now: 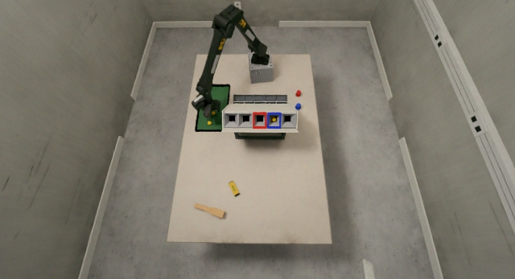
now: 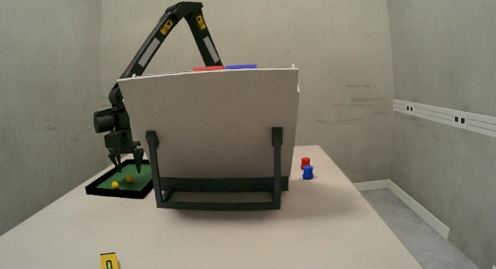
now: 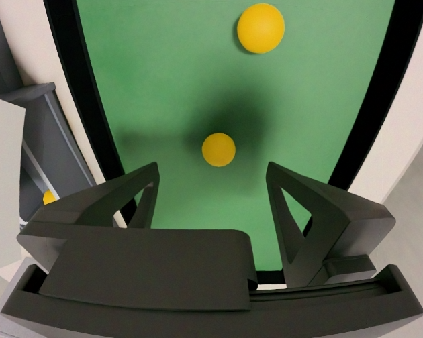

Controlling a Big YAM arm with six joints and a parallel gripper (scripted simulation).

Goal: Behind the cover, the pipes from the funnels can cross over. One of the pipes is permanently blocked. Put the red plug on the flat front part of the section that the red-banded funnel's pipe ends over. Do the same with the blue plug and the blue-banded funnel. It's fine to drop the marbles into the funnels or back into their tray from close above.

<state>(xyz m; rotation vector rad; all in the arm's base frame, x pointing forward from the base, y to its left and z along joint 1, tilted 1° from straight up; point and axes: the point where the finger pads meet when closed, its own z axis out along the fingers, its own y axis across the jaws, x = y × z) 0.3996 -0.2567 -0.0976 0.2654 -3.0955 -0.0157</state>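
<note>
The green marble tray lies 50 mm behind my hand, 40 mm below it and 20 mm to the right of it. Round my hand: blue band: 420 mm to the left, 270 mm above, 150 mm ahead; then cover: 330 mm to the left, 160 mm above, 20 mm ahead; then red band: 350 mm to the left, 270 mm above, 160 mm ahead.
</note>
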